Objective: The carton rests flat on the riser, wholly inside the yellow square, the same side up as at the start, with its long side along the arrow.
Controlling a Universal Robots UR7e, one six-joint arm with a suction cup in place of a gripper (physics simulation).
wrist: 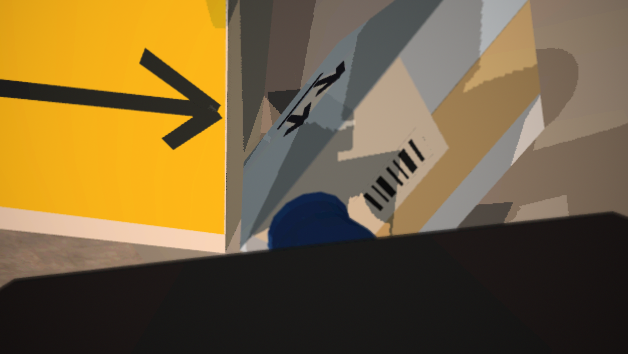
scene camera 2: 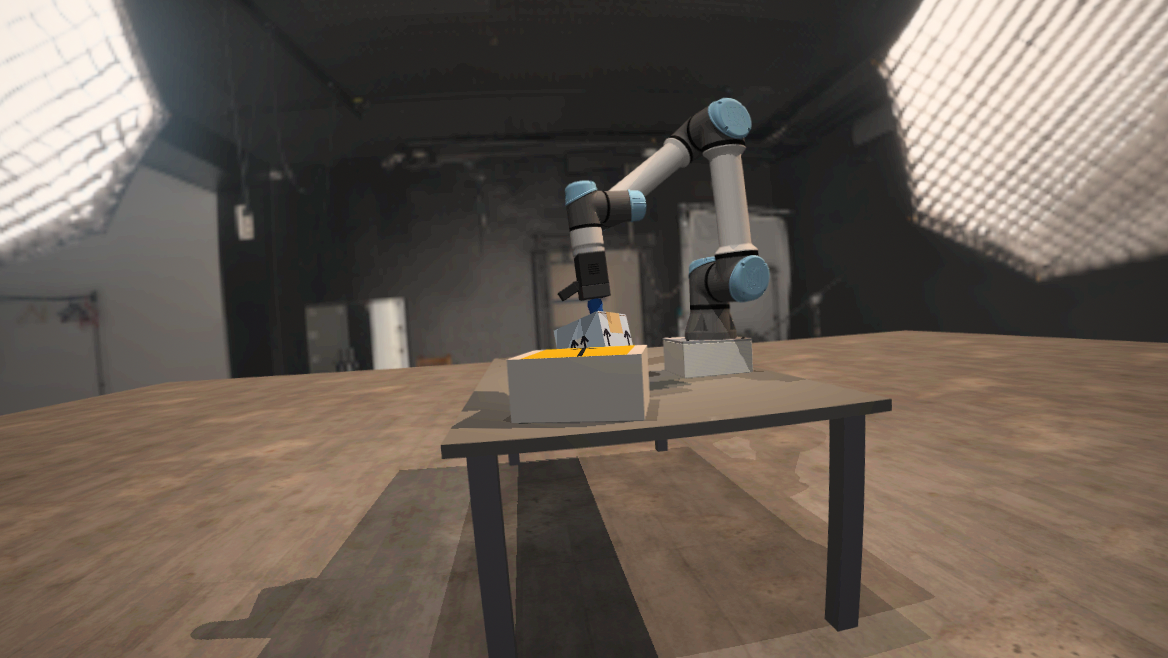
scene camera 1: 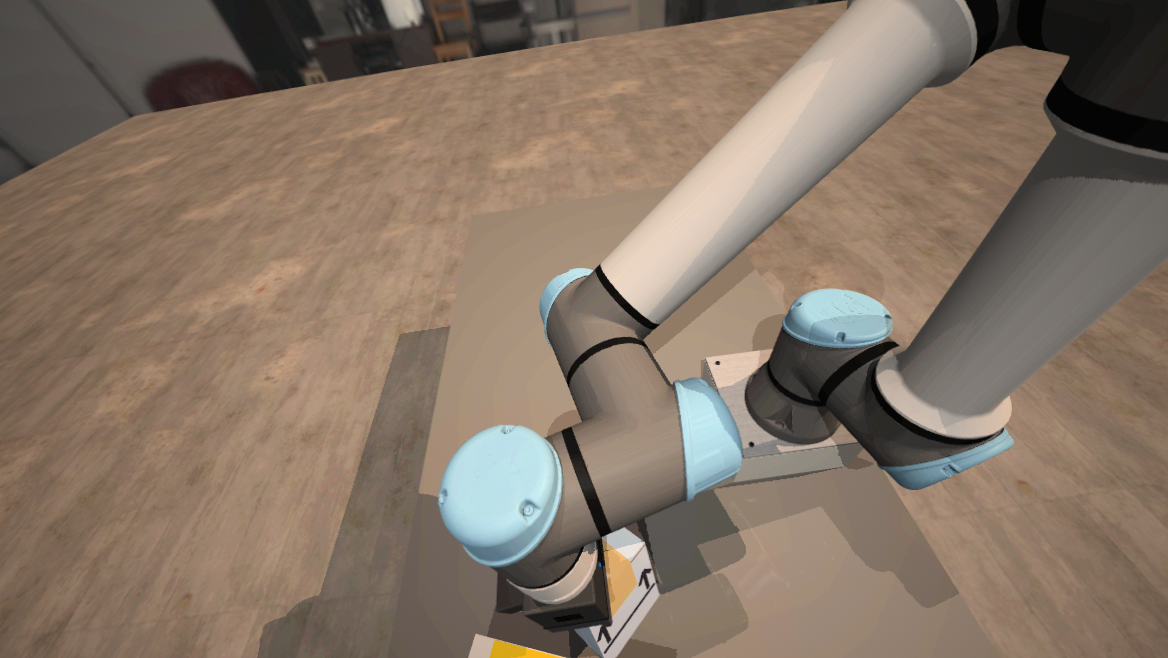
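Observation:
The carton [scene camera 1: 621, 569] [scene camera 2: 595, 331] [wrist: 440, 165] is a pale box with tan tape, a barcode label and black arrows on its sides. It hangs under my suction cup [scene camera 2: 595, 304] [wrist: 315, 222], which is on its top face. The side arrows point up in scene camera 2. The carton is beside the riser [scene camera 1: 482, 647] [scene camera 2: 576, 390] [wrist: 110, 230], off the yellow square [scene camera 1: 523, 652] [scene camera 2: 547, 354] [wrist: 100, 165]. Its long side is diagonal to the black arrow [wrist: 100, 98]. The riser hides its underside in scene camera 2; I cannot tell whether it is exactly level.
The riser stands on the table [scene camera 2: 776, 400] near its front edge. The arm's pale base block [scene camera 1: 727, 376] [scene camera 2: 711, 357] stands farther back on the table, to the right of the carton. The dark tool body [scene camera 2: 592, 273] [wrist: 310, 300] covers the bottom of the wrist view.

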